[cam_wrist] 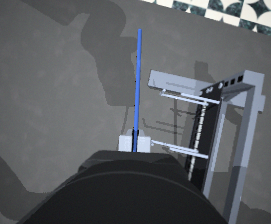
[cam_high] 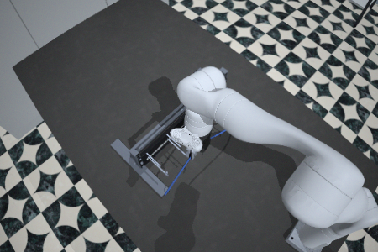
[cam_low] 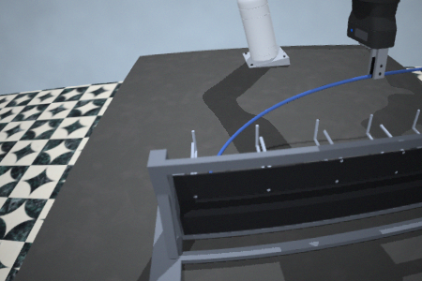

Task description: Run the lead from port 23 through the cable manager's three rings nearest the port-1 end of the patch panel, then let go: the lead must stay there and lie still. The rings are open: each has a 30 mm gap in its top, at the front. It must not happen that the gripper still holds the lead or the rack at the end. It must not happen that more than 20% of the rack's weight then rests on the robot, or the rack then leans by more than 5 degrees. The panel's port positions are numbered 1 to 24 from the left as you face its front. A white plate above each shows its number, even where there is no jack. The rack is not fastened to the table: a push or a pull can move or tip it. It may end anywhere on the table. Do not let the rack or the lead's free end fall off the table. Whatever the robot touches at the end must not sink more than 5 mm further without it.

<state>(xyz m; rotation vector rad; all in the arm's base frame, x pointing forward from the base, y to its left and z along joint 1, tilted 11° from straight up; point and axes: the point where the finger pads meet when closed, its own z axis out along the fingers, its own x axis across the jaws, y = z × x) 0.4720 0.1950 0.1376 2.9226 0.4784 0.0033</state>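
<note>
My gripper is now 50 mm past the free end of lead, 140 mm to the right of it and 20 mm above it. From my hand the other things lie so: grey rack: 170 mm ahead, 90 mm to the right, 100 mm below.
</note>
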